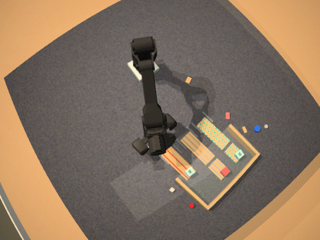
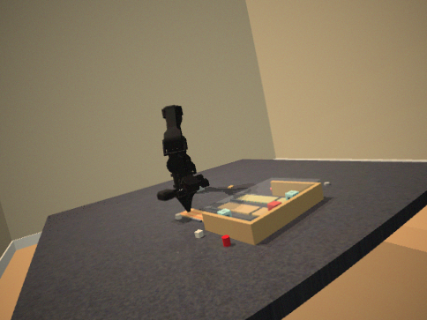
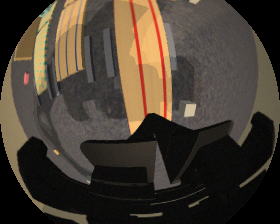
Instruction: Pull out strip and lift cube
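The strip is 9 cm ahead of my gripper tip and 1 cm to the left of it. Also, from my gripper tip: red cylinder: 32 cm ahead, 6 cm to the right, 1 cm above; then pink block: 11 cm ahead, 31 cm to the left; then blue disc: 24 cm ahead, 39 cm to the left.
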